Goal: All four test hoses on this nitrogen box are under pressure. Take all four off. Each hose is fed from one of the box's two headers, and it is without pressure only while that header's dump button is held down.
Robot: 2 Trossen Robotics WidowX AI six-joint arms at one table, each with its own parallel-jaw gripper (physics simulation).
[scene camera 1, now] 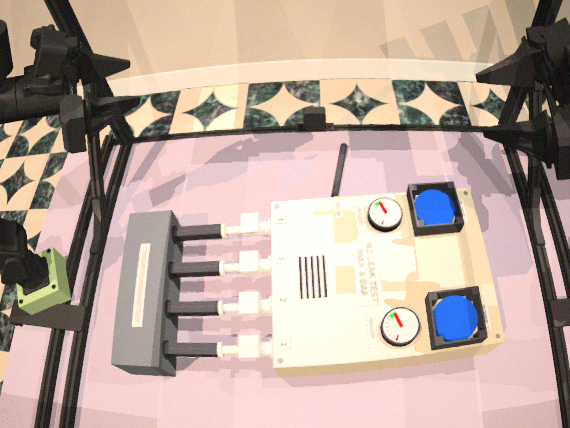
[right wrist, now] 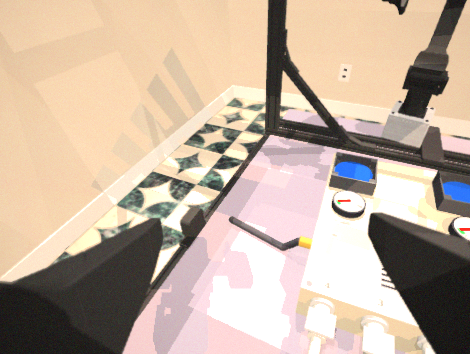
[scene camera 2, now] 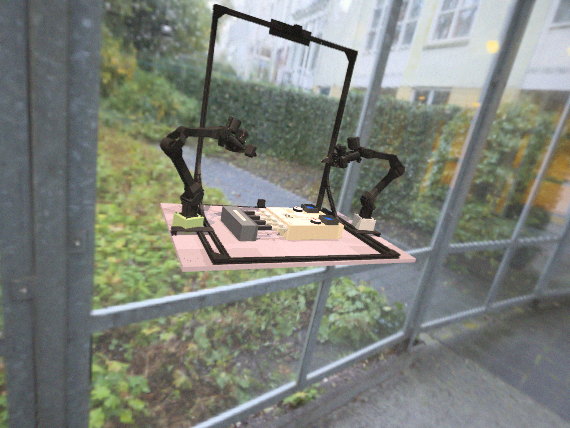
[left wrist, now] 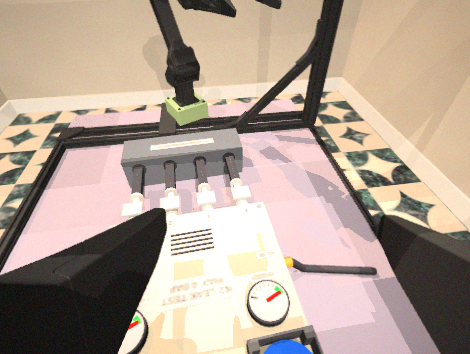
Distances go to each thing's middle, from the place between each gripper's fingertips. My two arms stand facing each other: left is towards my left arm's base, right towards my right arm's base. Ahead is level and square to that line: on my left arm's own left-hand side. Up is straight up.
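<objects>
Grey manifold block (scene camera 1: 142, 325): 16 cm ahead of my right hand, 7 cm to the right of it and 33 cm below it. My left hand is 34 cm above the block, 48 cm to the left of it and 8 cm short of it.
</objects>
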